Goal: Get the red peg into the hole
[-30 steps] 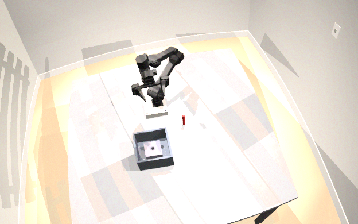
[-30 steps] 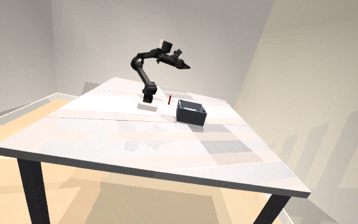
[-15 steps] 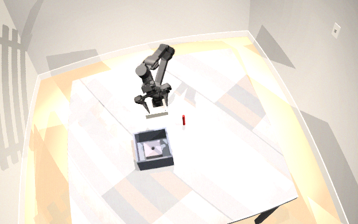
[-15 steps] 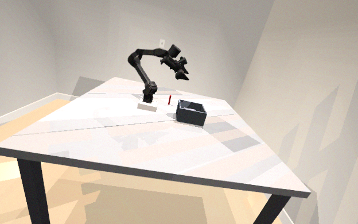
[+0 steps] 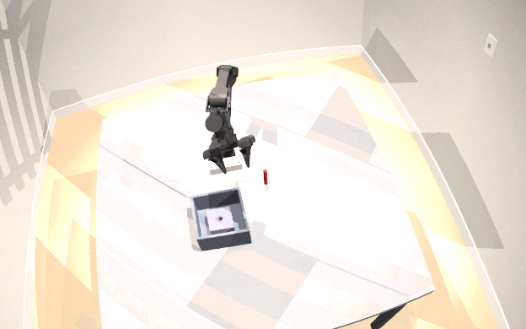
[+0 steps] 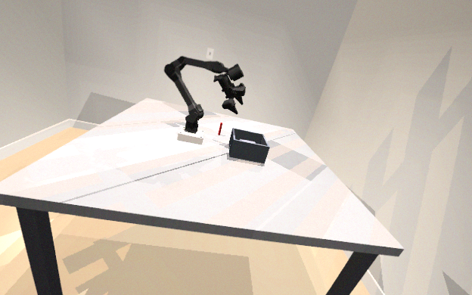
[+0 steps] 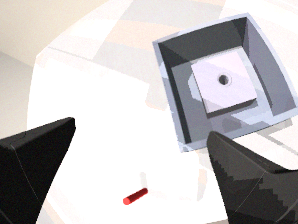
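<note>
The red peg is 80 mm behind my gripper tip, 110 mm to the left of it and 170 mm below it. The rest, counted from my gripper tip: grey box 70 mm ahead, 100 mm to the right, 190 mm below; then white plate 70 mm ahead, 100 mm to the right, 170 mm below.
</note>
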